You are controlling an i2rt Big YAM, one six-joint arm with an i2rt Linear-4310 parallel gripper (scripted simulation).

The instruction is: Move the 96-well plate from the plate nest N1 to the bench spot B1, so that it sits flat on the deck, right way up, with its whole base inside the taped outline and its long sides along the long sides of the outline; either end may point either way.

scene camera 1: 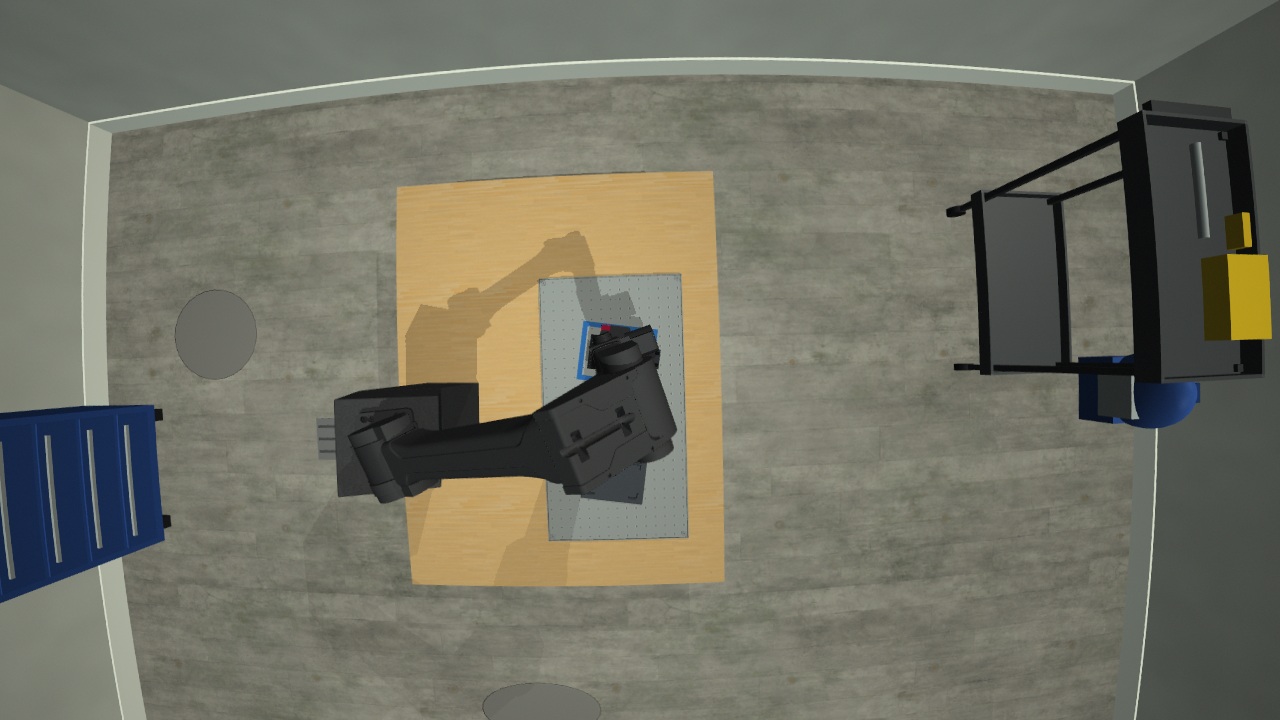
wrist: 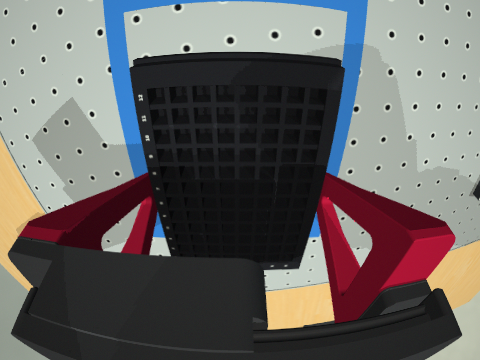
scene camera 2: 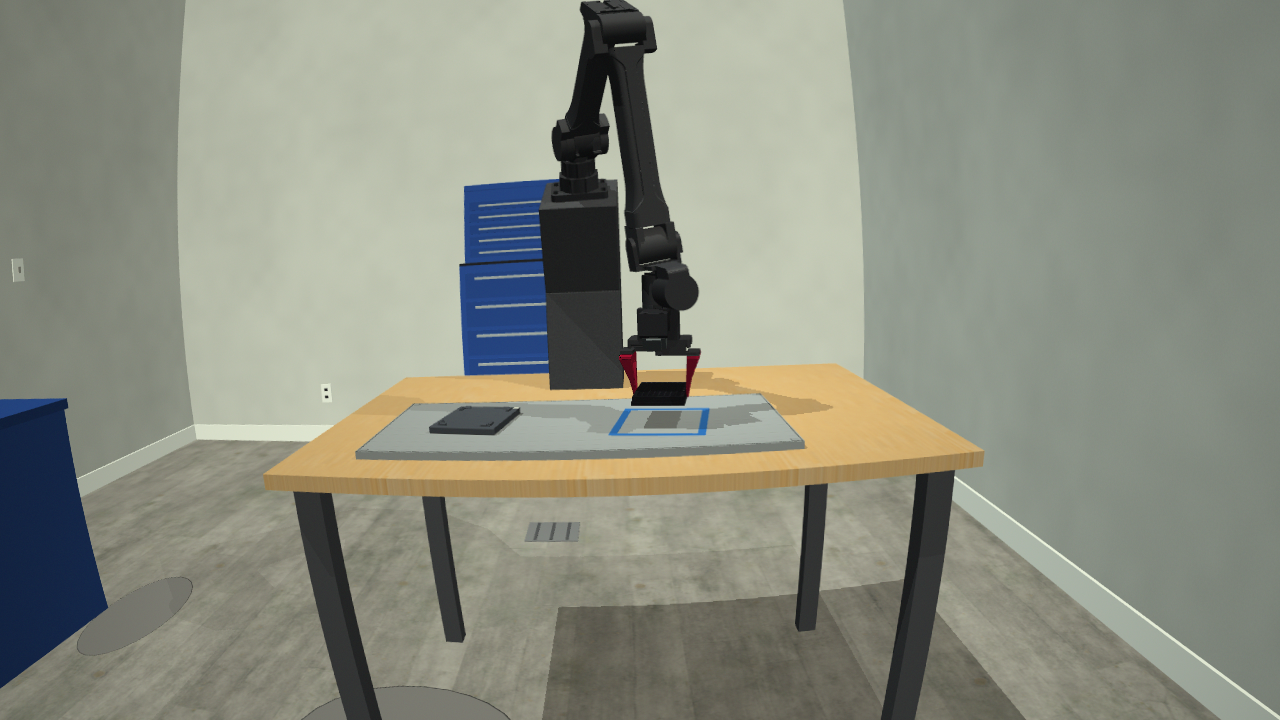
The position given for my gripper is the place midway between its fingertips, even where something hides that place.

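I can see my gripper (scene camera 2: 661, 396) and (wrist: 237, 180). There is a black 96-well plate here as well, (scene camera 2: 648, 393) and (wrist: 215, 216), and the scene also has a dark plate nest (scene camera 1: 628, 483).
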